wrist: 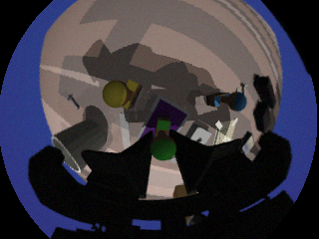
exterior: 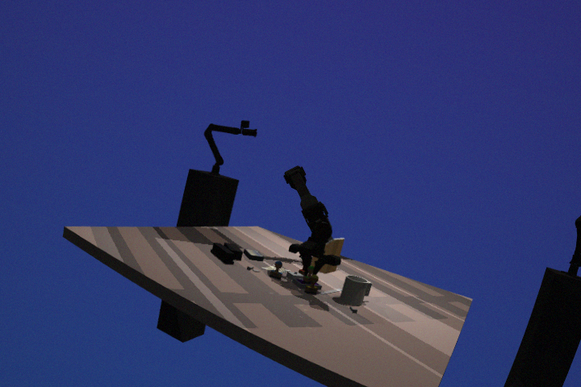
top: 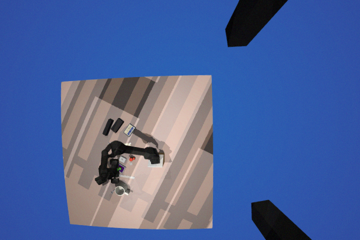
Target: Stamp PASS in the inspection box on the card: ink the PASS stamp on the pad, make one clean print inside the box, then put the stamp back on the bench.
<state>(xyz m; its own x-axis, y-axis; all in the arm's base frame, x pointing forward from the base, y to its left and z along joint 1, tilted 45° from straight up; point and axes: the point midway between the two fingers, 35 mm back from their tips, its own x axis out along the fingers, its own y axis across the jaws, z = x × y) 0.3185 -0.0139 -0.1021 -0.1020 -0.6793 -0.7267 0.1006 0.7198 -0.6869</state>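
The green-knobbed stamp lies right at my gripper tip. Also, from my gripper tip: yellow-knobbed stamp: 60 mm ahead, 40 mm to the left, 20 mm below; then blue-knobbed stamp: 110 mm to the right, 40 mm ahead, 20 mm below; then purple ink pad: 30 mm below.
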